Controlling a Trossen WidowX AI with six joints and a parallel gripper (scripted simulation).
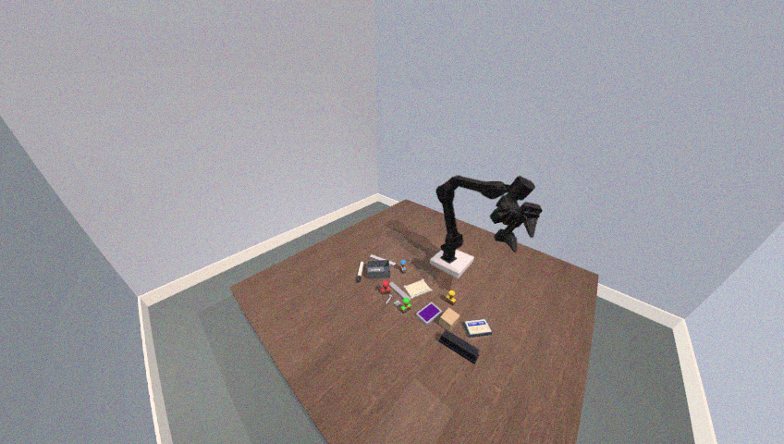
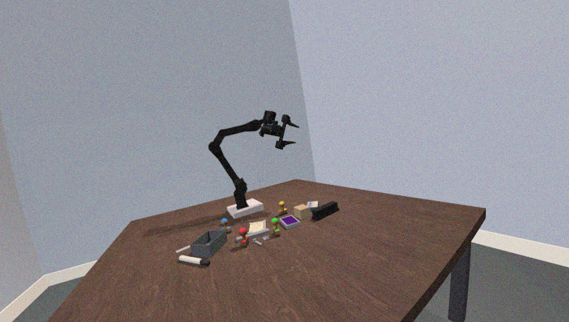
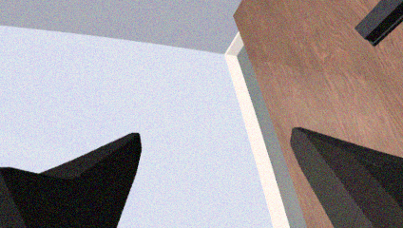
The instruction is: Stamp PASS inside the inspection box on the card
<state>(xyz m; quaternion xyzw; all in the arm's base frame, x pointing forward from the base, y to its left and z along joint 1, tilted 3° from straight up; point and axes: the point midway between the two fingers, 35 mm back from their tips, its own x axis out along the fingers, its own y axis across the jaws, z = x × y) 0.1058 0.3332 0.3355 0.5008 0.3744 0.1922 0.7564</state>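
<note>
The green-knobbed stamp lies 350 mm below my gripper tip, 260 mm to the right of it and 250 mm ahead of it. From my gripper tip the other things lie so: cardboard box 350 mm below, 160 mm ahead, 100 mm to the right; then labelled tin 360 mm below, 90 mm ahead, 10 mm to the right; then yellow stamp 350 mm below, 170 mm to the right, 70 mm ahead.
</note>
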